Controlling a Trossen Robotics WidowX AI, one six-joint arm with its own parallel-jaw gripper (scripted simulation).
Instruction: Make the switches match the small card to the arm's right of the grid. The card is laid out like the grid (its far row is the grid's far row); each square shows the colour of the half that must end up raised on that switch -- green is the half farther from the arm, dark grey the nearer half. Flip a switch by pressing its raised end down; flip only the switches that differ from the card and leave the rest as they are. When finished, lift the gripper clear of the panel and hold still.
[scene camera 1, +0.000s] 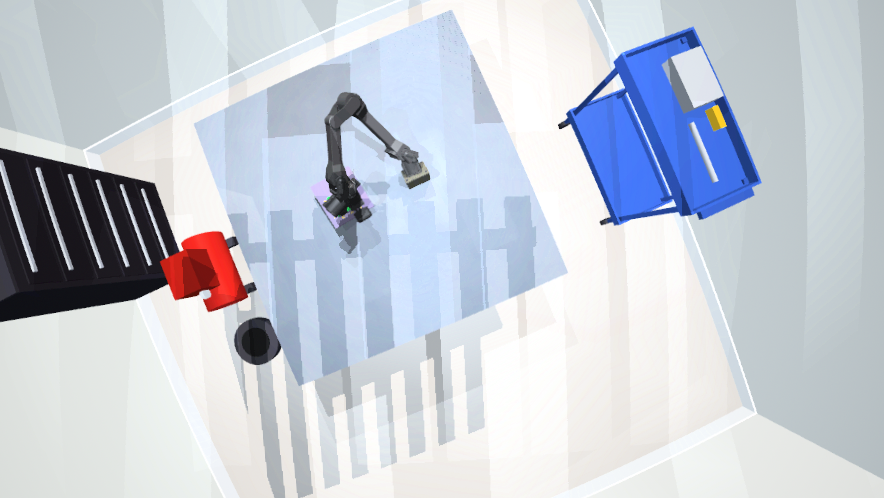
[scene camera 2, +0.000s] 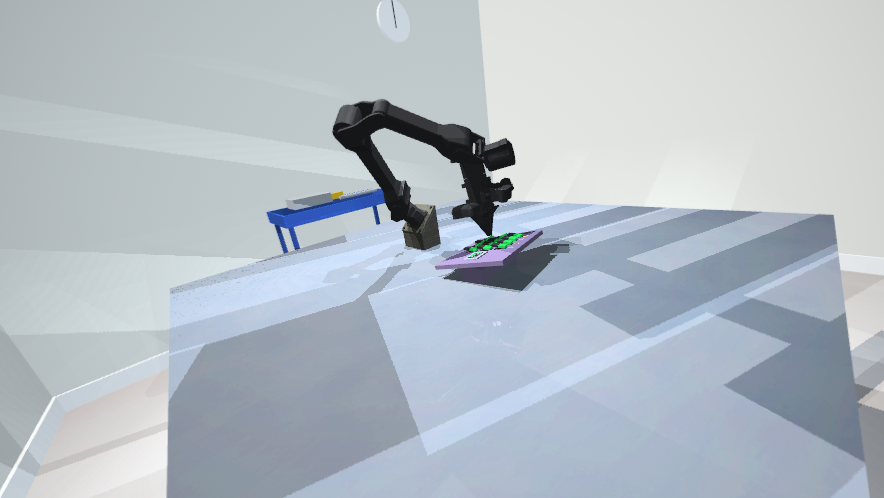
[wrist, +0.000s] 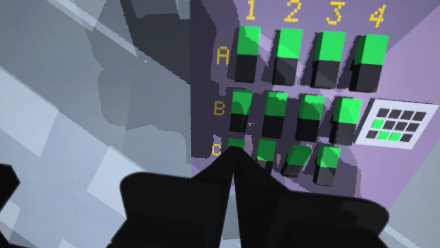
Path:
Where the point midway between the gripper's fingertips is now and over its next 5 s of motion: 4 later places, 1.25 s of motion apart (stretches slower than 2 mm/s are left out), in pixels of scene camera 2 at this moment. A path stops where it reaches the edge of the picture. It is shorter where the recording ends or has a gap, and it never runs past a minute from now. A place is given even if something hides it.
The gripper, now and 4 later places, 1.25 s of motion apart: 489, 235; 490, 237; 477, 234; 478, 240; 476, 217

